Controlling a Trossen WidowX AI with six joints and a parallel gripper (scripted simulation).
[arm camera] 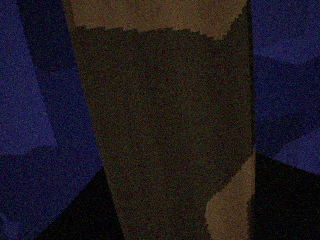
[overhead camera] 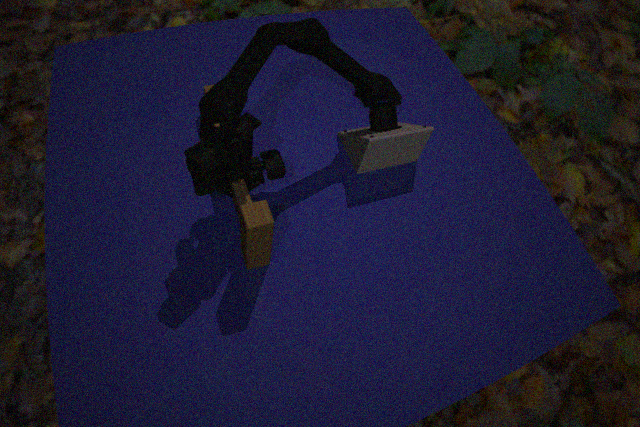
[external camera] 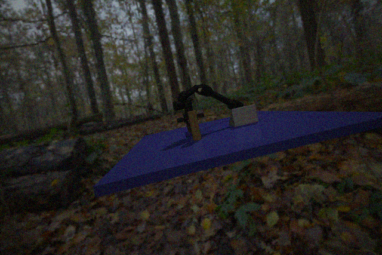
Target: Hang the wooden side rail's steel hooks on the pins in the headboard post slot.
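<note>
The wooden headboard post lies 2 cm ahead of my gripper tip, 13 cm to the left of it and 4 cm above it.
</note>
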